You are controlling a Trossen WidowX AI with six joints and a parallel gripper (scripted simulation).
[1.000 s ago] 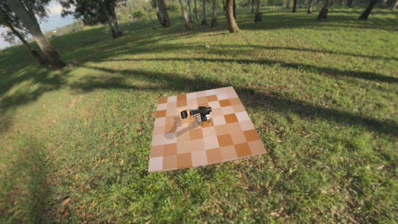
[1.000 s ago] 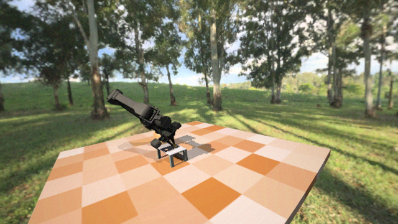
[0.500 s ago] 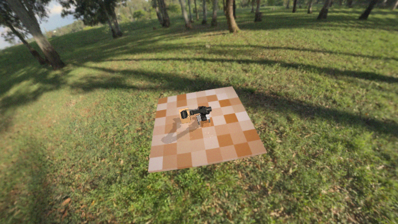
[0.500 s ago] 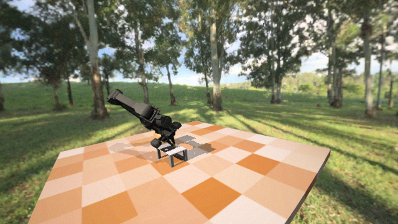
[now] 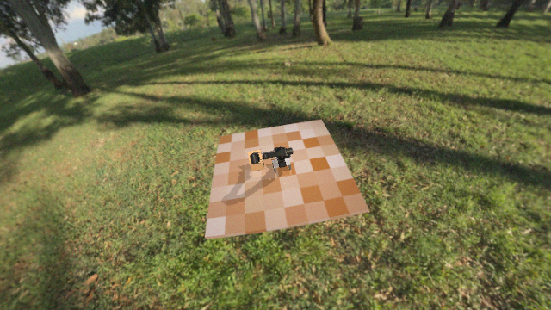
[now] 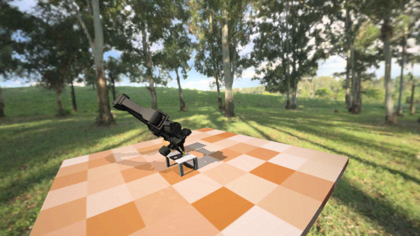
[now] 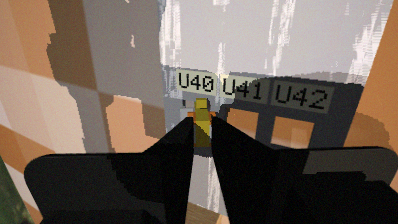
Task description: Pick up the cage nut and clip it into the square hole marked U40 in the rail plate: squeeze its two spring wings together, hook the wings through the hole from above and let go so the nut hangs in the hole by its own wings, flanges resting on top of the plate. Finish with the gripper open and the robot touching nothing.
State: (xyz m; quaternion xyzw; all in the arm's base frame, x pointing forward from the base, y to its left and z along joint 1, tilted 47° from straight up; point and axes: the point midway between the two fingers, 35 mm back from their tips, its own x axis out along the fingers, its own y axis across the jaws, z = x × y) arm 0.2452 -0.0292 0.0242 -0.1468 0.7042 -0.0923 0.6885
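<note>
Now: the cage nut 10 mm below my gripper tip.
</note>
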